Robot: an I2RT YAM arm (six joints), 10 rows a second.
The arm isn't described. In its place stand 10 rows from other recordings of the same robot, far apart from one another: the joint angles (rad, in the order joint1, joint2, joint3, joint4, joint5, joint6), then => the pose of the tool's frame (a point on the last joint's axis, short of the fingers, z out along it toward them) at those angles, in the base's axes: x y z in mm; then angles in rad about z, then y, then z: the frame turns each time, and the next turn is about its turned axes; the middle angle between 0 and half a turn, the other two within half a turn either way.
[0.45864, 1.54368, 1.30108, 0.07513, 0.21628, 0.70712] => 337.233 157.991 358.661 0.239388 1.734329 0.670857
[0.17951, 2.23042, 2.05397, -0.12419, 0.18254, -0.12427] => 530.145 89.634 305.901 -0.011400 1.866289 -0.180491
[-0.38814, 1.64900, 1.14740, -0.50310, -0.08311, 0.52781] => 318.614 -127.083 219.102 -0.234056 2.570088 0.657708
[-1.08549, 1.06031, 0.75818, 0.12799, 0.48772, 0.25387] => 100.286 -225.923 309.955 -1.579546 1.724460 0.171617
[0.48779, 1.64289, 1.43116, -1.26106, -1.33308, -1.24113] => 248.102 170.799 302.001 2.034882 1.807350 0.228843
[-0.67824, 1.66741, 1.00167, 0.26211, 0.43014, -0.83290] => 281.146 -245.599 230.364 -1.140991 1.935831 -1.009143
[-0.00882, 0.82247, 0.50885, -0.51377, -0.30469, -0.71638] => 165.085 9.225 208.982 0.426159 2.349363 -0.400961
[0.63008, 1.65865, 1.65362, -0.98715, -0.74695, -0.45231] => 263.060 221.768 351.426 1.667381 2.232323 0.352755
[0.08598, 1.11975, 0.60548, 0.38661, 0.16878, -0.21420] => 255.517 16.022 268.934 -0.084158 1.696633 -0.235758
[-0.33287, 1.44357, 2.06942, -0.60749, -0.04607, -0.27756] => 245.755 -83.231 569.524 -0.286792 1.552456 -0.278406
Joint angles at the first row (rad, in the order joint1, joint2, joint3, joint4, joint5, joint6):
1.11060, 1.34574, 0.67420, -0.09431, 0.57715, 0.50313
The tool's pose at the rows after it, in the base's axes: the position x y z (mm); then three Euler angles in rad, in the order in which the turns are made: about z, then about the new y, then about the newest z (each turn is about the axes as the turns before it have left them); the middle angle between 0 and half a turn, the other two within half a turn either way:
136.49 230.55 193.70 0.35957 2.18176 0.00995
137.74 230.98 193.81 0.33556 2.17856 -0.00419
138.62 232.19 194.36 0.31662 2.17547 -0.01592
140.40 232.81 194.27 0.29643 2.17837 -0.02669
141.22 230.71 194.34 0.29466 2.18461 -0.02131
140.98 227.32 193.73 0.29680 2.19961 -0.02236
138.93 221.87 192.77 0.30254 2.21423 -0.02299
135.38 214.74 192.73 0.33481 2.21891 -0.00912
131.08 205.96 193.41 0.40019 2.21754 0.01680
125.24 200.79 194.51 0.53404 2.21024 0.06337
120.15 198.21 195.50 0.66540 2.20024 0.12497
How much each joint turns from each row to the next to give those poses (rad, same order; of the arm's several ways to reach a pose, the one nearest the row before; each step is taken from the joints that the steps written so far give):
0.00000, 0.00972, 0.00700, 0.00457, 0.01596, -0.00152
-0.00152, 0.00674, 0.00688, -0.00746, 0.01772, 0.00288
0.00075, 0.00765, 0.00936, -0.00822, 0.01560, 0.00326
-0.00379, 0.00910, 0.00969, -0.01214, 0.01015, 0.00540
-0.00694, -0.00586, -0.00257, -0.00725, -0.00684, 0.00475
-0.00646, -0.01081, -0.00650, -0.01572, -0.01371, 0.00060
-0.00425, -0.02209, -0.01666, -0.01567, -0.01442, -0.00071
-0.00383, -0.03947, -0.03066, 0.00375, -0.02728, -0.01482
-0.00760, -0.05596, -0.04195, 0.01899, -0.05096, -0.03534
-0.00162, -0.05476, -0.04228, 0.04225, -0.09713, -0.05980
0.00001, -0.03934, -0.02966, 0.03391, -0.09821, -0.03240

